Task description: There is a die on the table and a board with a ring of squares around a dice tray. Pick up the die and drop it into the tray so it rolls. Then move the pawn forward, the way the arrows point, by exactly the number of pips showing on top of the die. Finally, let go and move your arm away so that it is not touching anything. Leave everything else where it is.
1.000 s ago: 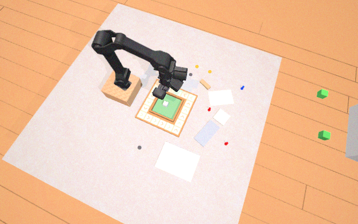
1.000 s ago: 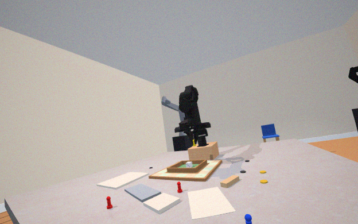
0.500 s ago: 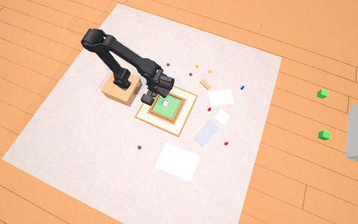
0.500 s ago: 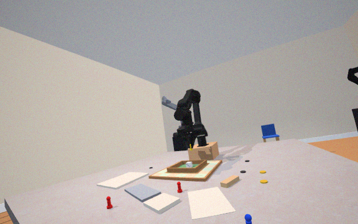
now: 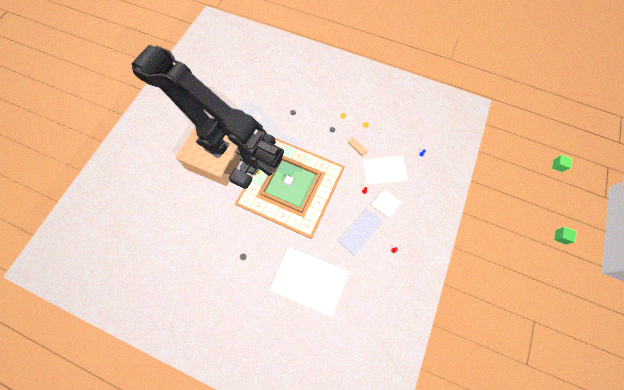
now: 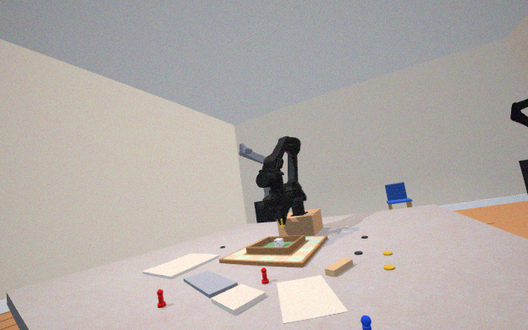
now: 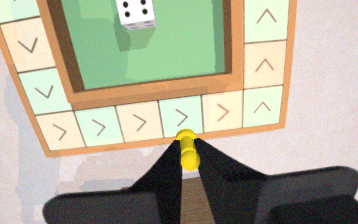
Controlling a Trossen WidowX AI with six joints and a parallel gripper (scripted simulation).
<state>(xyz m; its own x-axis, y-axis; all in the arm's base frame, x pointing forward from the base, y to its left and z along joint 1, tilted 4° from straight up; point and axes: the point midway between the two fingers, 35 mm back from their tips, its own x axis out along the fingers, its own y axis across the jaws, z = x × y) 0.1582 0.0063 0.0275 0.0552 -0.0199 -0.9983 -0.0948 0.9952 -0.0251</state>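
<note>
The white die lies 100 mm ahead of my gripper tip, 40 mm to the left of it and 50 mm below it. From my gripper tip the other things lie so: wooden block (230 mm ahead, 290 mm to the left, 60 mm below); then yellow pawn (10 mm above); then blue pawn (440 mm ahead, 400 mm to the left, 60 mm below).
</note>
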